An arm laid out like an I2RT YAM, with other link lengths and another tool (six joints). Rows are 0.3 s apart.
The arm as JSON. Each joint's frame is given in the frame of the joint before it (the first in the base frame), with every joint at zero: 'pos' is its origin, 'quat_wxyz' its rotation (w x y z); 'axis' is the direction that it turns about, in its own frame. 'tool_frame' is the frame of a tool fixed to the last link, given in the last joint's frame.
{
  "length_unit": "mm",
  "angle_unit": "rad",
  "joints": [
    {
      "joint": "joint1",
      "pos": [
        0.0,
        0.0,
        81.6
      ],
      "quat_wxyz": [
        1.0,
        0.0,
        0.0,
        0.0
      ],
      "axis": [
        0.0,
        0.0,
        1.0
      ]
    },
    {
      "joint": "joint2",
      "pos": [
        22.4,
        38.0,
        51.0
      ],
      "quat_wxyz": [
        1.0,
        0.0,
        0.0,
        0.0
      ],
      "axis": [
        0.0,
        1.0,
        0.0
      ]
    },
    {
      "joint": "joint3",
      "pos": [
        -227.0,
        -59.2,
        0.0
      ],
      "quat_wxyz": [
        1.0,
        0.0,
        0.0,
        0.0
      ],
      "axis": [
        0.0,
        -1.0,
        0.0
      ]
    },
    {
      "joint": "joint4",
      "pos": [
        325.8,
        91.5,
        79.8
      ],
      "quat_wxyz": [
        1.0,
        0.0,
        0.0,
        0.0
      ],
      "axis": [
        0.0,
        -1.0,
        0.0
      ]
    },
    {
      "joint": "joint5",
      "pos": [
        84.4,
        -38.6,
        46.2
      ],
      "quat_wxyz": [
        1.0,
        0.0,
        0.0,
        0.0
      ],
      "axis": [
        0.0,
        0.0,
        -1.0
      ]
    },
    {
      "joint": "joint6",
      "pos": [
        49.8,
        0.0,
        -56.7
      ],
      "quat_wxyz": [
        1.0,
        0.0,
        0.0,
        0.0
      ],
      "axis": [
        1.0,
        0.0,
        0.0
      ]
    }
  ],
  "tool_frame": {
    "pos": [
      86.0,
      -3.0,
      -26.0
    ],
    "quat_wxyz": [
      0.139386,
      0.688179,
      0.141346,
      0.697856
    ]
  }
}
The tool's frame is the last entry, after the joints.
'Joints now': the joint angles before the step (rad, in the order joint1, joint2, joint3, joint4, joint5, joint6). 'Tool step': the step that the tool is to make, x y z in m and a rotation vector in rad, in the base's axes. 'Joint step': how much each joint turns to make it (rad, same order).
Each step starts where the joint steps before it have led.
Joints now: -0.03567 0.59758 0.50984 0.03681 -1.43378 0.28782
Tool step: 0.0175 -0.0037 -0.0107 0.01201 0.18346 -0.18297
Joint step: 0.00360 -0.00024 -0.00081 -0.08442 0.18518 0.10155
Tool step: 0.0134 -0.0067 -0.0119 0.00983 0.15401 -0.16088
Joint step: 0.00035 -0.00035 -0.00020 -0.07723 0.15791 0.08391
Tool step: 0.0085 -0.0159 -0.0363 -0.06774 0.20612 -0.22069
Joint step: 0.00148 -0.00041 -0.00043 -0.20675 0.23378 -0.00229
